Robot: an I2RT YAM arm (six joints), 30 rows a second.
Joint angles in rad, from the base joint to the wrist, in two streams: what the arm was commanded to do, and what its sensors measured. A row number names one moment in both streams.
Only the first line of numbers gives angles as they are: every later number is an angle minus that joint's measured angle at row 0.
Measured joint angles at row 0:
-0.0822, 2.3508, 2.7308, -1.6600, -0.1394, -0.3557
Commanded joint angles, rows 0 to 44:
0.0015, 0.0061, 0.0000, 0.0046, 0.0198, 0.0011
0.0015, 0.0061, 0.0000, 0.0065, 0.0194, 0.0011
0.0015, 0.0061, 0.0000, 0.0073, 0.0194, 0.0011
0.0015, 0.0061, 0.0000, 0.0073, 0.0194, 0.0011
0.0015, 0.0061, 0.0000, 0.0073, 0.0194, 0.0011
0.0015, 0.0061, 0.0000, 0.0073, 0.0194, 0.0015
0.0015, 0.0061, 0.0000, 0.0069, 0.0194, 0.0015
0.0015, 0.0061, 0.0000, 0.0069, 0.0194, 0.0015
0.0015, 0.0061, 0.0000, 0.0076, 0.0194, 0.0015
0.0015, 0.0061, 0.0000, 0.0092, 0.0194, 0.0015
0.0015, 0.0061, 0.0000, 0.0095, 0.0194, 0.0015
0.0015, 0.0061, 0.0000, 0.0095, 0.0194, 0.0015
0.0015, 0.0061, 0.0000, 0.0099, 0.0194, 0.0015
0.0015, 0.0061, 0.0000, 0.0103, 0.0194, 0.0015
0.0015, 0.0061, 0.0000, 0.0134, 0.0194, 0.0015
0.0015, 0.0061, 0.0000, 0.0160, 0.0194, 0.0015
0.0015, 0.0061, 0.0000, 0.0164, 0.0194, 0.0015
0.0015, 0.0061, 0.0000, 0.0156, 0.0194, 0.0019
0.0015, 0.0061, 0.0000, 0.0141, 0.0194, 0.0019
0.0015, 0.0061, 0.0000, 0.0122, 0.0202, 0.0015
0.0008, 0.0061, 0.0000, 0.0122, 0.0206, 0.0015
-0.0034, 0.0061, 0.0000, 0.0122, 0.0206, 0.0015
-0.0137, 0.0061, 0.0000, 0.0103, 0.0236, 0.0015
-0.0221, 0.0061, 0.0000, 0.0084, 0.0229, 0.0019
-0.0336, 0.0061, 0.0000, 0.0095, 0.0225, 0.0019
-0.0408, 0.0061, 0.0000, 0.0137, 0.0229, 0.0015
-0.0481, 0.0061, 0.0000, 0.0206, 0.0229, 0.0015
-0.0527, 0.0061, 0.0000, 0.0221, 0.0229, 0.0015
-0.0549, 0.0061, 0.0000, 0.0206, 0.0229, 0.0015
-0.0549, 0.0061, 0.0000, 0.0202, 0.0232, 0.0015
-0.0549, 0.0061, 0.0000, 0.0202, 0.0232, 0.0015
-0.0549, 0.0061, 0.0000, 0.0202, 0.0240, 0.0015
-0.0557, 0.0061, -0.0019, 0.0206, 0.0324, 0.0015
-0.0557, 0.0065, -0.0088, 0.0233, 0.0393, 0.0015
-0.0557, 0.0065, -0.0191, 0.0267, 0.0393, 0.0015
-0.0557, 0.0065, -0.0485, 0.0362, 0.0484, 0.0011
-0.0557, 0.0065, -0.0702, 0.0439, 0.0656, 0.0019
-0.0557, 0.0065, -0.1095, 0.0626, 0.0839, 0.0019
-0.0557, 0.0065, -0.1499, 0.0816, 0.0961, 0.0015
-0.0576, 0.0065, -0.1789, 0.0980, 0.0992, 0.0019
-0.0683, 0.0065, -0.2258, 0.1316, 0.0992, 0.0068
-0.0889, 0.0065, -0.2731, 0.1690, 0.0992, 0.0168
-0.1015, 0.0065, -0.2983, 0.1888, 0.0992, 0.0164
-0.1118, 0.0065, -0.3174, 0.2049, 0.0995, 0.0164
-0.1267, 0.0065, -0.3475, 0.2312, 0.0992, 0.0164
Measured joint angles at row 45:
-0.1015, 0.0042, -0.3147, 0.1976, 0.0877, 0.0004
